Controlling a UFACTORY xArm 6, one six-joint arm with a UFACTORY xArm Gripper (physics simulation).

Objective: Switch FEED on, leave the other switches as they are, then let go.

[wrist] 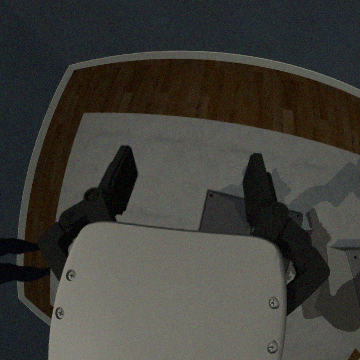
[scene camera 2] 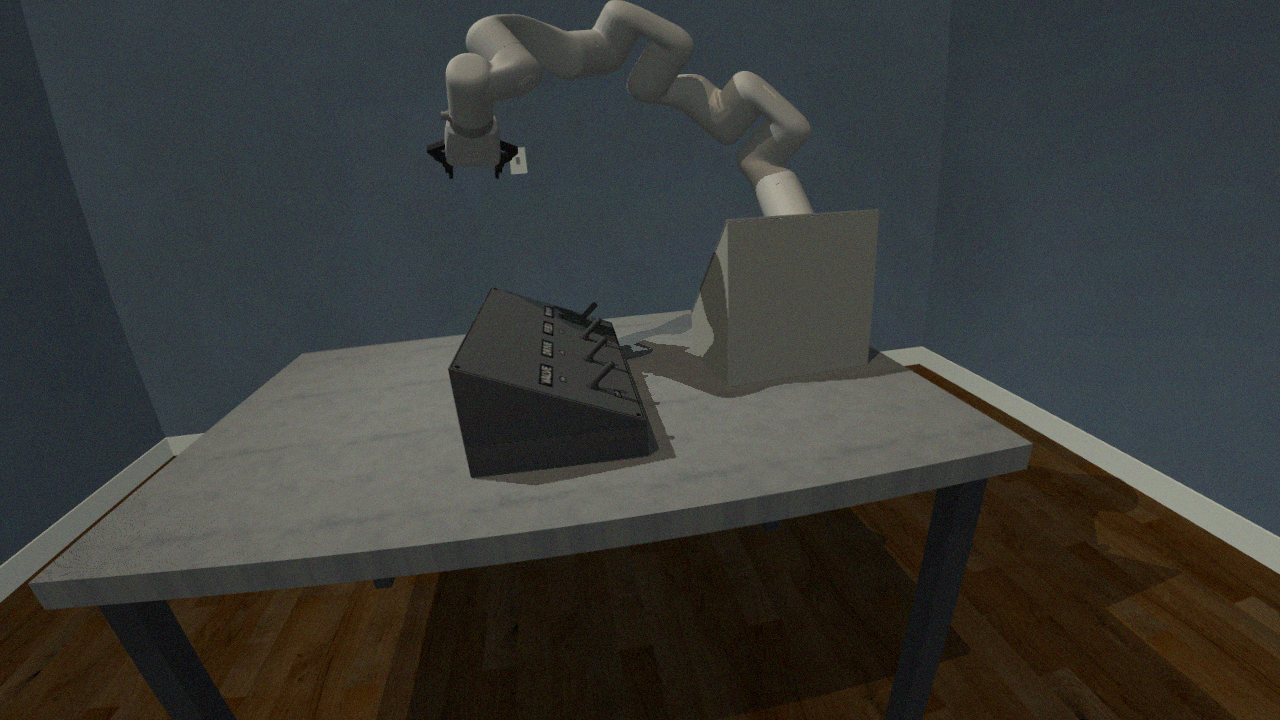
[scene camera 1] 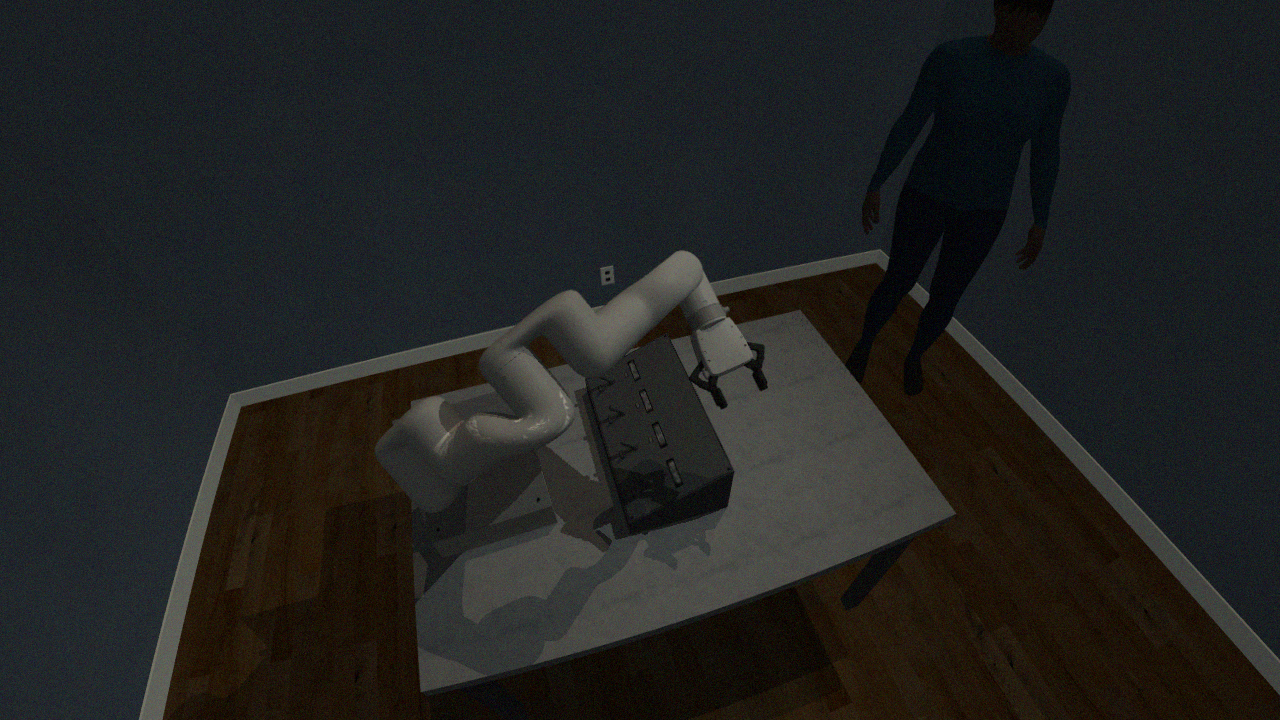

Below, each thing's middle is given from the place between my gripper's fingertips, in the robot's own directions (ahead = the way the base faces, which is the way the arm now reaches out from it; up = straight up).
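My hand relative to the dark sloped switch panel (scene camera 2: 521,379): 250 mm to the right of it, 100 mm past it, 330 mm above it.
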